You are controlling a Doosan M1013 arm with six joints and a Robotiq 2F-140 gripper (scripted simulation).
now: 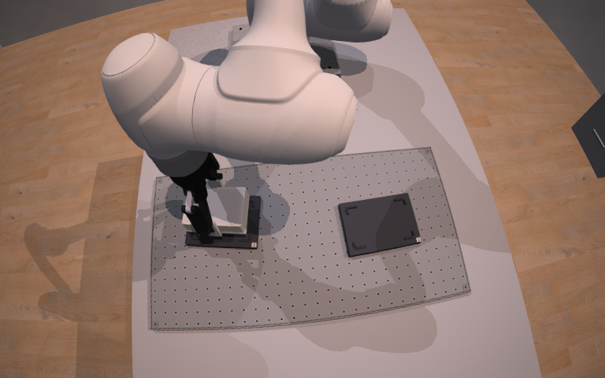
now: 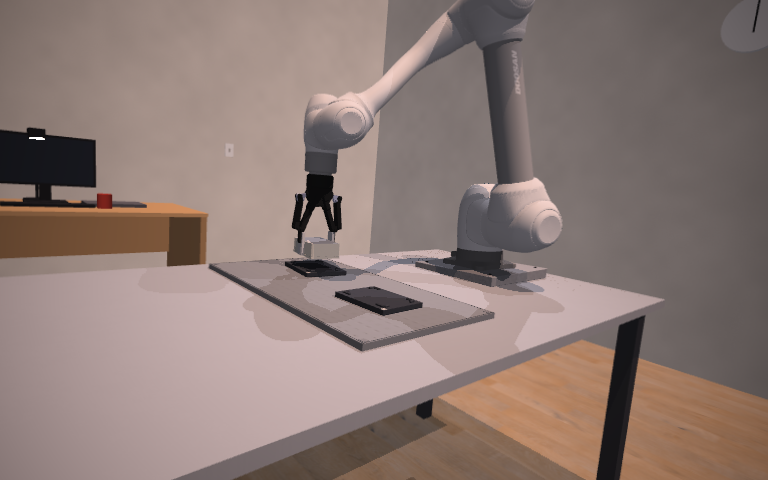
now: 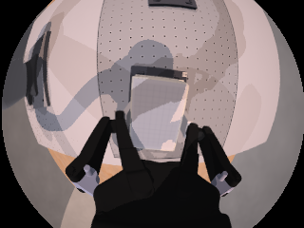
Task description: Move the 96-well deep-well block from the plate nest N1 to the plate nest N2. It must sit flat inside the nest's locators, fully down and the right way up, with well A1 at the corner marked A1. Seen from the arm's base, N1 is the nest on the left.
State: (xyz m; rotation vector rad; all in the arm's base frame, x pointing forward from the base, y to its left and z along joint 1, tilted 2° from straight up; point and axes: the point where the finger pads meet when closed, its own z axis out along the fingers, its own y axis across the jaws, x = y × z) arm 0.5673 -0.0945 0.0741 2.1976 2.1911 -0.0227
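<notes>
My gripper is now 70 mm above the plate nest N2. Round my hand: 96-well deep-well block: 10 mm below; plate nest N1: 340 mm to the left, 70 mm below.
</notes>
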